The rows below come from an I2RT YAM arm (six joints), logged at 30 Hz.
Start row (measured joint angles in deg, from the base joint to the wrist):
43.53, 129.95, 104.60, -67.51, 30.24, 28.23
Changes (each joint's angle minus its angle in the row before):
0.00, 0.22, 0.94, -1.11, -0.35, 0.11
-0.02, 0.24, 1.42, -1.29, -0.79, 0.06
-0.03, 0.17, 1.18, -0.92, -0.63, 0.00
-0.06, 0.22, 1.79, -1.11, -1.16, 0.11
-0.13, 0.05, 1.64, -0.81, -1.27, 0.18
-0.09, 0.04, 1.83, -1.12, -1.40, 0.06
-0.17, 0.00, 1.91, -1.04, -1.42, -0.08
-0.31, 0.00, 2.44, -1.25, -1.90, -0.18
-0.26, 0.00, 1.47, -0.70, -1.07, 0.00
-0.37, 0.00, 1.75, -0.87, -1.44, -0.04
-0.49, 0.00, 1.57, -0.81, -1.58, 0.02
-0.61, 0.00, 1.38, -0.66, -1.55, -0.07
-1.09, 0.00, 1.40, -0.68, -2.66, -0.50
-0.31, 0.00, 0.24, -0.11, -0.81, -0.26
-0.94, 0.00, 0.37, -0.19, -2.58, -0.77
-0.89, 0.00, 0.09, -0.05, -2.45, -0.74
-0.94, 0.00, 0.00, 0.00, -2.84, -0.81
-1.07, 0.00, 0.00, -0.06, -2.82, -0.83
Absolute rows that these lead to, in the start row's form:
43.53, 130.17, 105.54, -68.62, 29.89, 28.34
43.51, 130.41, 106.96, -69.91, 29.10, 28.40
43.48, 130.58, 108.14, -70.83, 28.47, 28.40
43.42, 130.80, 109.93, -71.94, 27.31, 28.51
43.29, 130.85, 111.57, -72.75, 26.04, 28.69
43.20, 130.89, 113.40, -73.87, 24.64, 28.75
43.03, 130.89, 115.31, -74.91, 23.22, 28.67
42.72, 130.89, 117.75, -76.16, 21.32, 28.49
42.46, 130.89, 119.22, -76.86, 20.25, 28.49
42.09, 130.89, 120.97, -77.73, 18.81, 28.45
41.60, 130.89, 122.54, -78.54, 17.23, 28.47
40.99, 130.89, 123.92, -79.20, 15.68, 28.40
39.90, 130.89, 125.32, -79.88, 13.02, 27.90
39.59, 130.89, 125.56, -79.99, 12.21, 27.64
38.65, 130.89, 125.93, -80.18, 9.63, 26.87
37.76, 130.89, 126.02, -80.23, 7.18, 26.13
36.82, 130.89, 126.02, -80.23, 4.34, 25.32
35.75, 130.89, 126.02, -80.29, 1.52, 24.49

